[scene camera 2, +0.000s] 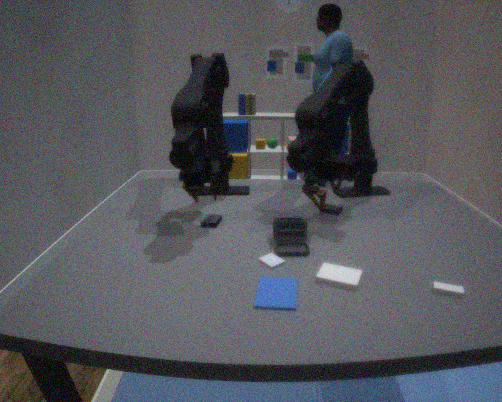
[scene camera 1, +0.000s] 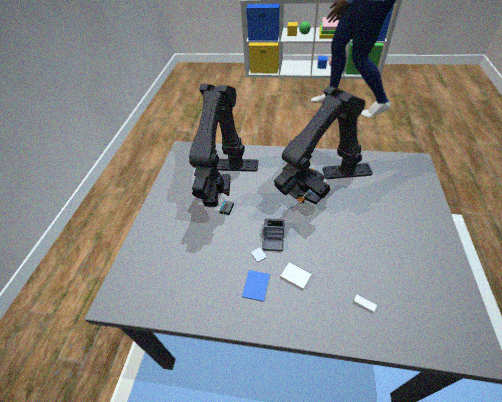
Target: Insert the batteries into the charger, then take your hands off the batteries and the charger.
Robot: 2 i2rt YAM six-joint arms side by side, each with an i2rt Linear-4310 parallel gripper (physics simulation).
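Pixels of known places: left gripper, between the fingertips: (scene camera 2: 328,199) (scene camera 1: 309,193); right gripper, between the fingertips: (scene camera 2: 206,200) (scene camera 1: 222,194); left arm's base, origin of its link: (scene camera 2: 362,193) (scene camera 1: 347,171); right arm's base, origin of its link: (scene camera 2: 219,192) (scene camera 1: 236,165).
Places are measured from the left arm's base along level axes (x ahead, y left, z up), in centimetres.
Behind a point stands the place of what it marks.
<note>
The dark charger (scene camera 1: 273,235) @[x 31.3, y -35.6, z 1.8 cm] (scene camera 2: 291,237) @[x 30.4, y -35.1, z 1.5 cm] stands mid-table, its stepped, slotted side facing the camera. One dark battery (scene camera 1: 226,207) @[x 15.7, y -52.6, z 1.4 cm] (scene camera 2: 211,220) @[x 16.7, y -52.6, z 1.4 cm] with a teal edge lies on the table, left of the charger in the picture. My right gripper (scene camera 1: 219,198) @[x 12.6, y -53.5, z 5.6 cm] (scene camera 2: 205,199) @[x 12.6, y -53.5, z 5.6 cm] is above and behind it, partly open and empty, its fingers pointing down. The other dark battery (scene camera 1: 312,195) @[x 13.3, y -17.9, z 1.5 cm] (scene camera 2: 332,209) @[x 15.3, y -18.2, z 1.3 cm] lies behind and right of the charger. My left gripper (scene camera 1: 306,192) @[x 14.8, y -19.4, z 4.1 cm] (scene camera 2: 329,200) @[x 14.8, y -19.4, z 4.1 cm] is open and low beside this battery, one orange fingertip near its left end. The wrist partly hides that battery in scene camera 1.
In front of the charger lie a small pale square (scene camera 1: 258,254) @[x 38.0, y -41.7, z 0.7 cm] (scene camera 2: 272,259) @[x 37.9, y -41.4, z 0.6 cm], a blue rectangle (scene camera 1: 256,285) @[x 49.4, y -43.3, z 0.6 cm] (scene camera 2: 276,293) @[x 49.9, y -43.5, z 0.6 cm] and a white block (scene camera 1: 296,275) @[x 47.5, y -30.0, z 1.3 cm] (scene camera 2: 339,275) @[x 48.0, y -30.5, z 1.3 cm]. A small white bar (scene camera 1: 365,303) @[x 58.6, y -10.9, z 1.2 cm] (scene camera 2: 448,288) @[x 58.7, y -11.2, z 1.2 cm] lies farther right. A person (scene camera 1: 361,45) (scene camera 2: 334,50) stands behind the table.
</note>
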